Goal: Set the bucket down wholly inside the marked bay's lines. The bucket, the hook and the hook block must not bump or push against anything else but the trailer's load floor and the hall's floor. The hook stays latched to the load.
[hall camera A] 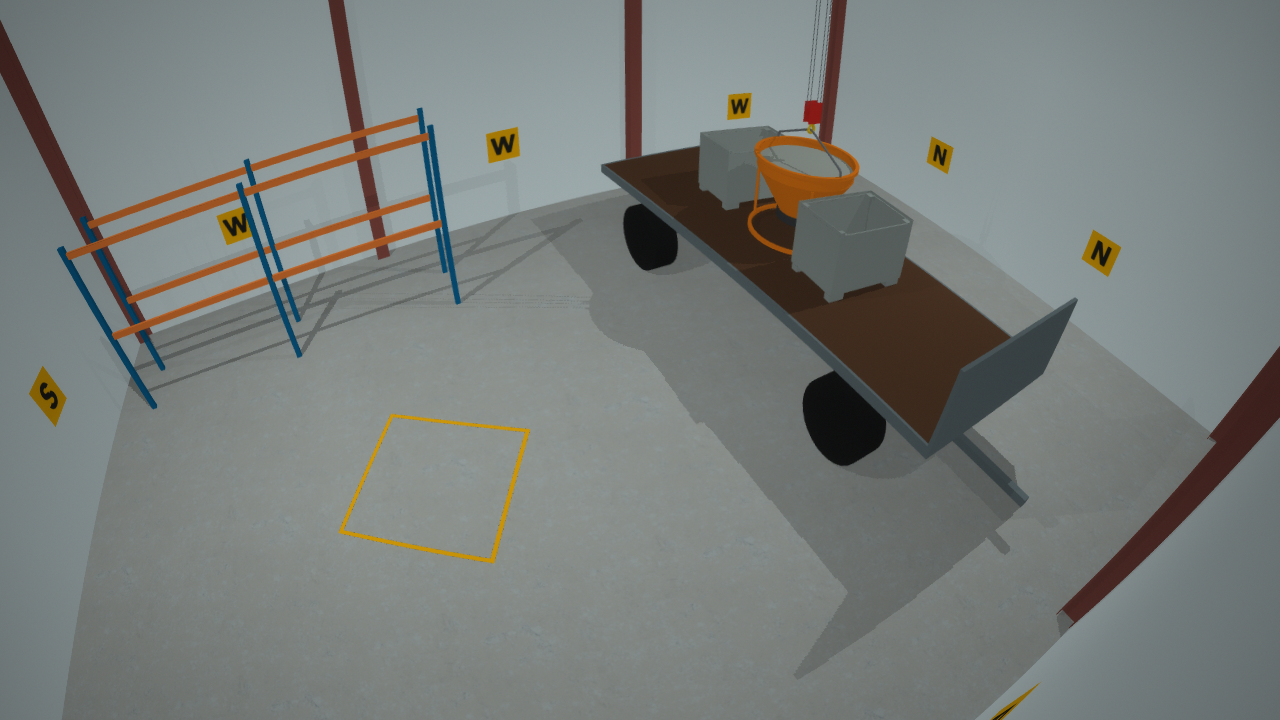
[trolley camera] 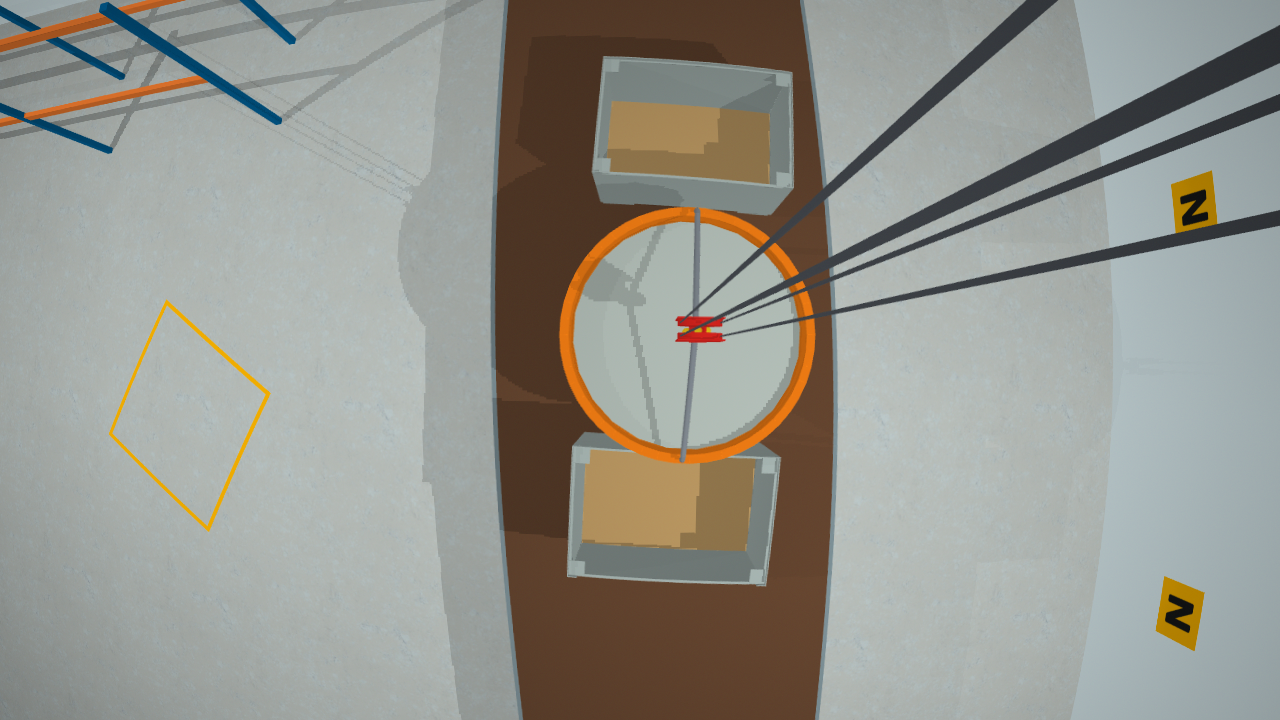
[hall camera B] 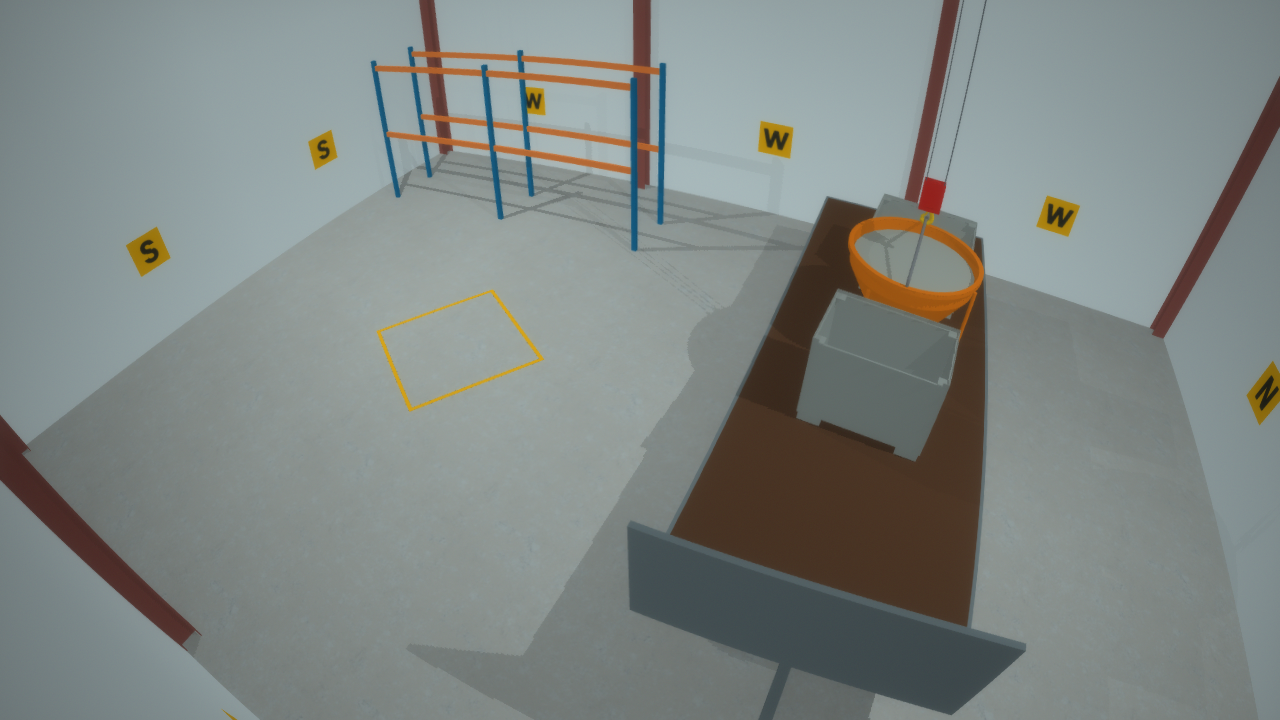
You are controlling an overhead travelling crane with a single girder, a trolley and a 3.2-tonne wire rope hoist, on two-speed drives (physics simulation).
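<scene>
The orange bucket (hall camera A: pixel 799 192) (hall camera B: pixel 913 302) (trolley camera: pixel 566 335) is upright over the trailer's load floor (hall camera A: pixel 904 331) (hall camera B: pixel 832 501) (trolley camera: pixel 662 644), between two grey crates. Its base ring is at the load floor; whether it touches is unclear. The yellow hook (hall camera A: pixel 810 128) (hall camera B: pixel 927 217) (trolley camera: pixel 697 330) is shut on the bucket's bail, under the red hook block (hall camera A: pixel 812 111) (hall camera B: pixel 931 195). The bail stands up. The marked bay (hall camera A: pixel 460 422) (hall camera B: pixel 435 311) (trolley camera: pixel 217 347) is a yellow outline on the hall floor, left of the trailer in the trolley view.
One crate (hall camera A: pixel 850 250) (hall camera B: pixel 872 402) (trolley camera: pixel 662 564) stands close on the headboard side. The other crate (hall camera A: pixel 723 170) (trolley camera: pixel 617 189) stands close on the opposite side. The headboard (hall camera A: pixel 1006 376) (hall camera B: pixel 805 608) rises at the trailer's end. A blue and orange rack (hall camera A: pixel 269 270) (hall camera B: pixel 634 205) (trolley camera: pixel 192 63) stands beyond the bay.
</scene>
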